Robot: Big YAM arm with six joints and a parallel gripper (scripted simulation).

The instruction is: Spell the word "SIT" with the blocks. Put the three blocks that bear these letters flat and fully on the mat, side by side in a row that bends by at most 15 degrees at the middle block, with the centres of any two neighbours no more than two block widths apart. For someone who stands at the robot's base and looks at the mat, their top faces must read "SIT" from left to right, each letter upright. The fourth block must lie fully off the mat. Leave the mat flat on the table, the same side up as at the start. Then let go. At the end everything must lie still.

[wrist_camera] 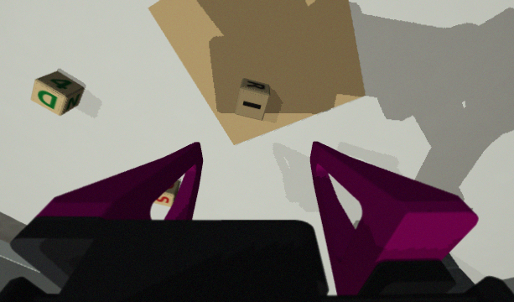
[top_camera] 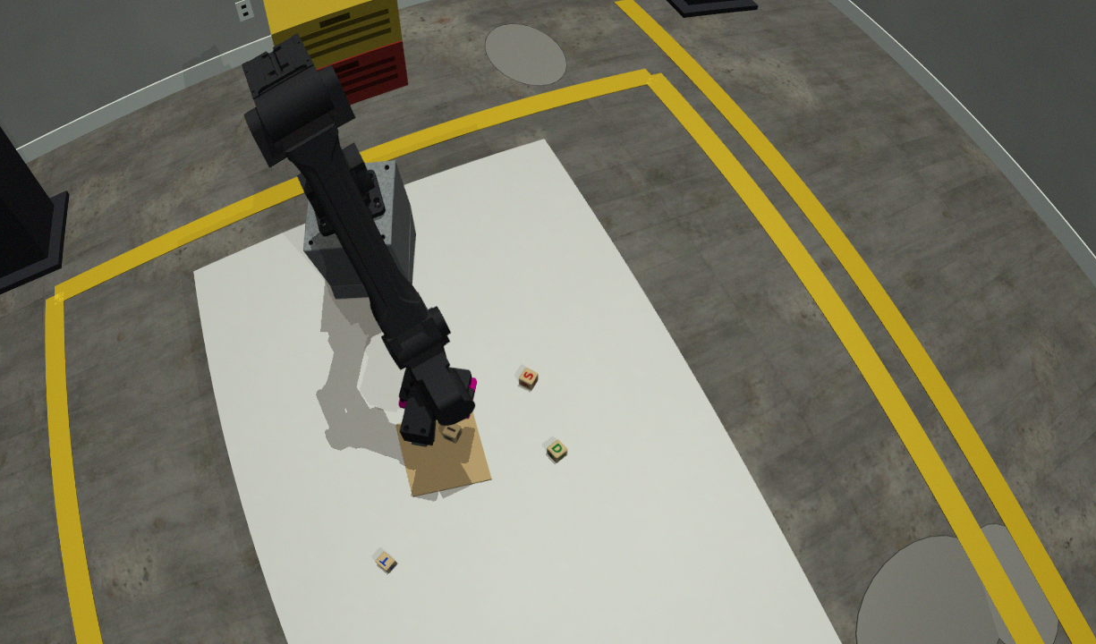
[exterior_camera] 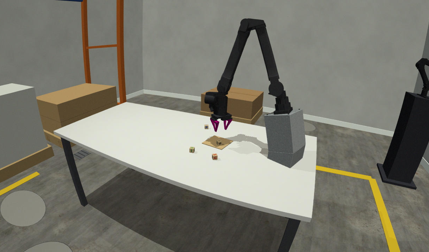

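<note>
Now: the I block 90 mm below my hand. Round my hand: S block: 50 mm behind, 160 mm to the left, 90 mm below; D block: 100 mm ahead, 160 mm to the left, 90 mm below; tan mat: 30 mm ahead, 20 mm to the right, 100 mm below.
</note>
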